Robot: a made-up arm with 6 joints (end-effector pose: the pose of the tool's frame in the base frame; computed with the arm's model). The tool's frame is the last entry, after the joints. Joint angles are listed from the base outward.
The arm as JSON. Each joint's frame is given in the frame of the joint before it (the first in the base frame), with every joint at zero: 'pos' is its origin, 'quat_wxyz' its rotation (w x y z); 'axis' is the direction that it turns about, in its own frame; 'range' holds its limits. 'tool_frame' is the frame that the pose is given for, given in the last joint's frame.
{
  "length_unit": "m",
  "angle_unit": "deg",
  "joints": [
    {
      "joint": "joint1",
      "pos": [
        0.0,
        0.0,
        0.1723
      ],
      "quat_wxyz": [
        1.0,
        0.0,
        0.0,
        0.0
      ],
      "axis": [
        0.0,
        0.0,
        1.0
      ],
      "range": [
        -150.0,
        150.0
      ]
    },
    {
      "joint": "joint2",
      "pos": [
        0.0,
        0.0,
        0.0
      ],
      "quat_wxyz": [
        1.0,
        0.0,
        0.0,
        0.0
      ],
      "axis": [
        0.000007,
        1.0,
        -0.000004
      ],
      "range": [
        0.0,
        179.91
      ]
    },
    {
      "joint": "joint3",
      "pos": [
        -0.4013,
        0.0,
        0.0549
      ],
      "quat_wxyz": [
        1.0,
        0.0,
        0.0,
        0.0
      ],
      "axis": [
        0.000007,
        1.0,
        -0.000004
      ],
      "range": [
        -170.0,
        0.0
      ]
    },
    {
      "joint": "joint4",
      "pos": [
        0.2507,
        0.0,
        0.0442
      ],
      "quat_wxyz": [
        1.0,
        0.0,
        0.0,
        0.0
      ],
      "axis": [
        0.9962,
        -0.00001,
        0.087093
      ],
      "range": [
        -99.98,
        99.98
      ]
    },
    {
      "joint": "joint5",
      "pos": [
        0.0,
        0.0,
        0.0
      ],
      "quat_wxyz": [
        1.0,
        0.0,
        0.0,
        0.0
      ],
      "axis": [
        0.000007,
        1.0,
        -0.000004
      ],
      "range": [
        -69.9,
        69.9
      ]
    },
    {
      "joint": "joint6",
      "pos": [
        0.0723,
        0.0,
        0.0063
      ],
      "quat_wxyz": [
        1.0,
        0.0,
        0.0,
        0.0
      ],
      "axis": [
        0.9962,
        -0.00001,
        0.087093
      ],
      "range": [
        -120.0,
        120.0
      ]
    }
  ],
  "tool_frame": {
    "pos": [
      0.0,
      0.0,
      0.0
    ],
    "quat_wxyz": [
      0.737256,
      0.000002,
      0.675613,
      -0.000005
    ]
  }
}
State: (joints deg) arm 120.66 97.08 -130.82 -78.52 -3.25 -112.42
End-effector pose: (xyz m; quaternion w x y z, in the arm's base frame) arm -0.1788 0.2938 0.7857 0.7459 -0.1523 -0.4000 -0.5103
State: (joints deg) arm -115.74 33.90 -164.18 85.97 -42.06 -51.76
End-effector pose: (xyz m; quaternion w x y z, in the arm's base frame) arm 0.1904 0.5065 0.6399 0.7351 -0.2838 -0.4183 -0.4518
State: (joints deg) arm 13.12 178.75 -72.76 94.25 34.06 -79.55
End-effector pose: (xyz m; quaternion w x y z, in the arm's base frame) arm 0.3485 0.1229 -0.1866 0.1378 -0.0411 -0.9534 -0.2654
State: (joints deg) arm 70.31 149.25 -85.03 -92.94 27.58 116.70
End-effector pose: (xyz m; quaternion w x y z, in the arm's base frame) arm 0.2190 0.5123 0.0694 0.3516 -0.3107 0.8821 0.0408
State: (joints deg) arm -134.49 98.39 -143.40 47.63 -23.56 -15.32
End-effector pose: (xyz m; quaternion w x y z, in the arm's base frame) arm -0.2162 -0.1895 0.8334 0.5672 0.2204 -0.1172 -0.7848
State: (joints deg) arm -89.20 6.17 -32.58 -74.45 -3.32 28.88
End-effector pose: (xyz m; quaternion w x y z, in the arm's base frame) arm 0.0023 0.1270 0.4598 0.3493 0.1567 0.4569 -0.8030
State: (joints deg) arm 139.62 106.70 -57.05 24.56 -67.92 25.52
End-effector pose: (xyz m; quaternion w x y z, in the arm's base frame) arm -0.3066 0.2975 0.4028 0.1468 -0.3375 0.4673 0.8038
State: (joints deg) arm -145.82 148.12 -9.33 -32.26 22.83 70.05
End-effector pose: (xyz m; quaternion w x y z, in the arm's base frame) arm -0.1299 -0.0700 0.1074 0.3854 -0.8479 -0.0127 -0.3639
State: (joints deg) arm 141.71 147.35 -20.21 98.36 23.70 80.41
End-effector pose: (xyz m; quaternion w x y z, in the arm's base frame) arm -0.1903 0.1134 0.0575 0.1620 0.3548 0.8816 -0.2656
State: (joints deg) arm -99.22 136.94 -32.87 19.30 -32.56 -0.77
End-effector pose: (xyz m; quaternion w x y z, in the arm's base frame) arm -0.0671 -0.3329 0.0860 0.0834 0.8333 0.5117 -0.1920
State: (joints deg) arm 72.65 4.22 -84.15 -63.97 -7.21 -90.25
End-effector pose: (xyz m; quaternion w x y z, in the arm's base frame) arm -0.1251 -0.3731 0.5832 0.7575 0.0072 -0.0584 -0.6502
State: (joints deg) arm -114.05 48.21 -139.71 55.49 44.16 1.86
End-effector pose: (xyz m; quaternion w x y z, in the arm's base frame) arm 0.1418 0.2156 0.8125 0.8165 0.1365 0.3204 -0.4605
